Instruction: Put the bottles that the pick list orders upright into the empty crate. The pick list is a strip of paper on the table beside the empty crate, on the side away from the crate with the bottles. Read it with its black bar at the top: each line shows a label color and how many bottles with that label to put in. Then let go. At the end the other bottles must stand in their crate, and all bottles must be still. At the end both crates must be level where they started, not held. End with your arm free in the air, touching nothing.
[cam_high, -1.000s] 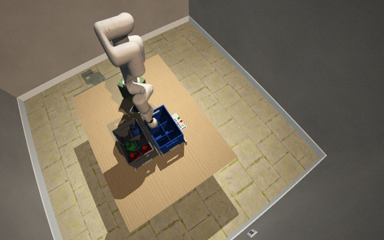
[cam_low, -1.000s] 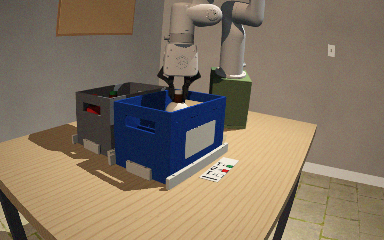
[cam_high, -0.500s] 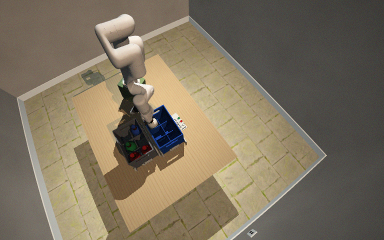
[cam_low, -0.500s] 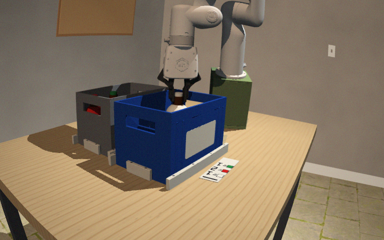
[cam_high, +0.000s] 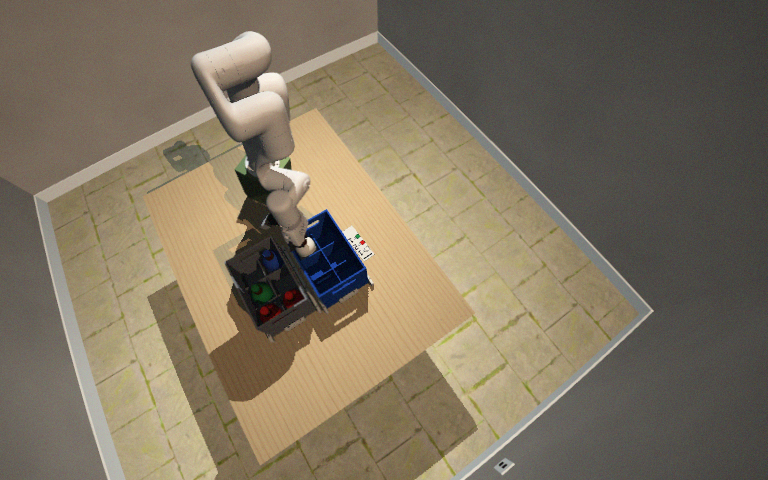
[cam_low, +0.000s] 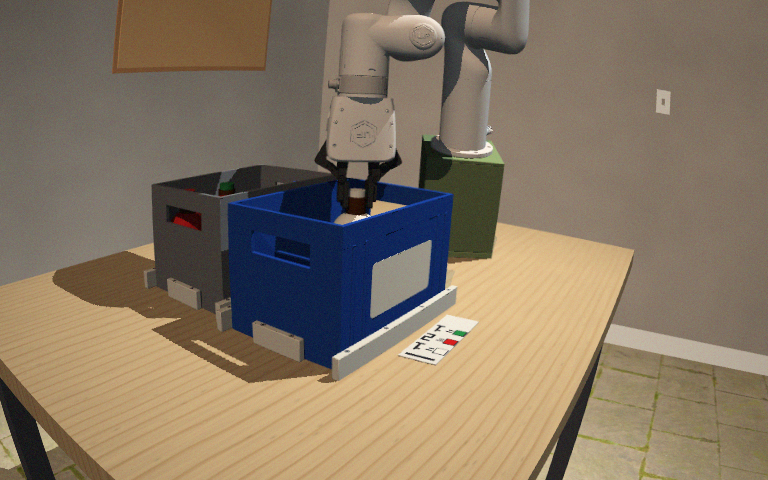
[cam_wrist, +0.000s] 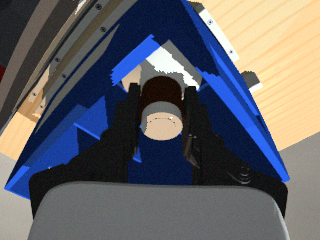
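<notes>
Now: hand 17 cm short of the red bottle, 11 cm to the left of it and 7 cm above it. From my hand the other things lie so: white-label bottle 7 cm below; blue crate 8 cm below, 8 cm ahead, 5 cm to the left; blue-label bottle 13 cm to the right, 7 cm below.
</notes>
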